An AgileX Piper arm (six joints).
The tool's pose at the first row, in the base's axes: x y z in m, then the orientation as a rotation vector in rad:
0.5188, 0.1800, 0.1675, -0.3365, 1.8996, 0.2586
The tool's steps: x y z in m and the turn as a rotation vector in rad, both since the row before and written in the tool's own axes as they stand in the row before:
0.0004, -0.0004, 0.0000, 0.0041, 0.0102, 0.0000
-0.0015, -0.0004, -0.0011, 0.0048, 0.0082, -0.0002
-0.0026, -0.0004, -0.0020, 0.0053, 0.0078, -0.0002
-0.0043, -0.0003, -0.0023, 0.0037, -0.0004, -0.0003
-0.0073, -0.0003, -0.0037, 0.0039, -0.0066, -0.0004
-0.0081, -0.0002, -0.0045, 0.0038, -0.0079, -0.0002
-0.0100, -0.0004, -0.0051, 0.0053, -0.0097, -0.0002
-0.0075, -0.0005, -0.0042, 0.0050, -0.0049, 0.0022
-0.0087, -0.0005, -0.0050, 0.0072, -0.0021, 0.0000
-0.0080, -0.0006, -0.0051, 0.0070, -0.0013, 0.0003
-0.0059, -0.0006, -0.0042, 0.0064, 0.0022, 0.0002
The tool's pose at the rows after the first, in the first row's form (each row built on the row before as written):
0.5188, 0.1796, 0.1671, -0.3356, 1.9099, 0.2534
0.5185, 0.1790, 0.1689, -0.3341, 1.9183, 0.2476
0.5178, 0.1783, 0.1720, -0.3322, 1.9263, 0.2414
0.5174, 0.1778, 0.1768, -0.3300, 1.9261, 0.2377
0.5168, 0.1772, 0.1849, -0.3266, 1.9198, 0.2345
0.5157, 0.1765, 0.1941, -0.3229, 1.9122, 0.2317
0.5147, 0.1756, 0.2053, -0.3179, 1.9029, 0.2277
0.5136, 0.1746, 0.2138, -0.3116, 1.8988, 0.2250
0.5121, 0.1735, 0.2237, -0.3064, 1.8971, 0.2184
0.5103, 0.1723, 0.2330, -0.3012, 1.8963, 0.2121
0.5086, 0.1711, 0.2400, -0.2970, 1.8989, 0.2059

